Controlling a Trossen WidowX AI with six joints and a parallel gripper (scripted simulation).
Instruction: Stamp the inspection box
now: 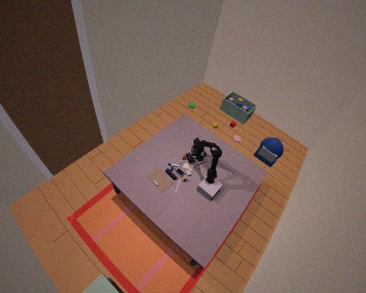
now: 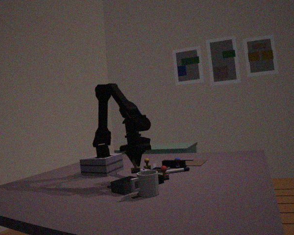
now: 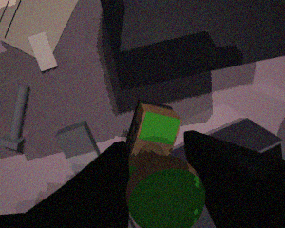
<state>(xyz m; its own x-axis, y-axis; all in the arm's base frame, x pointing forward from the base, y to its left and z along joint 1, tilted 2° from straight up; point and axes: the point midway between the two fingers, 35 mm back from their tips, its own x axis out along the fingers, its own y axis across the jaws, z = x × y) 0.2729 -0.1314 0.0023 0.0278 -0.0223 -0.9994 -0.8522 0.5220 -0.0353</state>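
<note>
My gripper tip is now 11 cm to the right of the card and 8 cm above it. Also, from my gripper tip: red-knobbed stamp (10 cm ahead, 6 cm to the left, 6 cm below); white mug (16 cm to the right, 11 cm ahead, 4 cm below); green-knobbed PASS stamp (1 cm to the right, 1 cm below, 1 cm behind).
</note>
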